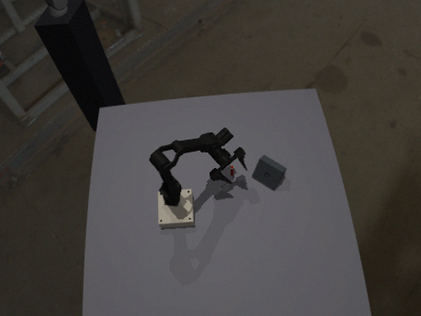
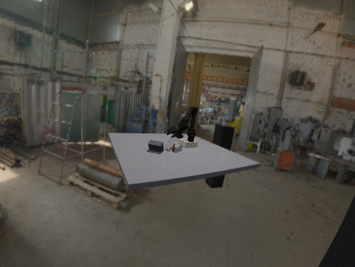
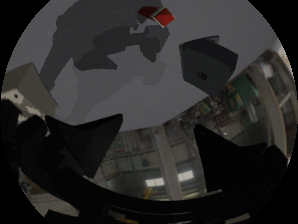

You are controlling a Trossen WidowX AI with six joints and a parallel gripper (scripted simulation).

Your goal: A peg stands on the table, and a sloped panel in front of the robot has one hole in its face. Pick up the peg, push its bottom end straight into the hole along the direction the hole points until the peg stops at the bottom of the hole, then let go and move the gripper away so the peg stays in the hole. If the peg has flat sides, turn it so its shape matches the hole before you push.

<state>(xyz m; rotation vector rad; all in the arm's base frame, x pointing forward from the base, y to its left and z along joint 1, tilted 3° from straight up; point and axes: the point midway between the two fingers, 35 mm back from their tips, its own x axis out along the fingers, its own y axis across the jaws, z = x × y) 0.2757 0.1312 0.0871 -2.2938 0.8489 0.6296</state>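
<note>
Right now my gripper tip is 40 mm past the red peg, 80 mm to the right of it and 80 mm above it. Round my gripper tip: grey sloped panel 140 mm ahead, 90 mm to the left, 90 mm below.
</note>
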